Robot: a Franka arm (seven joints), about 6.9 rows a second.
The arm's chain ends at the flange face. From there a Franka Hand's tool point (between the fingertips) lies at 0.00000 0.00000 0.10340 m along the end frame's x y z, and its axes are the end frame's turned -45 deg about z.
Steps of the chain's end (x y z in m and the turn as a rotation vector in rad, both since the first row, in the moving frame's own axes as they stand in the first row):
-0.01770 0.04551 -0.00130 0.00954 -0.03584 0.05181
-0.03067 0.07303 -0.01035 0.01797 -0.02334 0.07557
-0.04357 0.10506 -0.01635 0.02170 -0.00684 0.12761
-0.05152 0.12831 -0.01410 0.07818 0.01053 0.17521
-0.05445 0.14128 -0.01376 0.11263 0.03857 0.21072
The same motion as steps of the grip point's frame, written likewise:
-0.04653 0.01630 -0.00137 0.03209 -0.01860 0.05181
-0.07361 0.02692 -0.01039 0.02921 -0.00380 0.07557
-0.10388 0.04147 -0.01638 0.02018 0.01051 0.12761
-0.12028 0.04995 -0.01442 0.04784 0.06273 0.17521
-0.12689 0.05719 -0.01449 0.05237 0.10691 0.21072

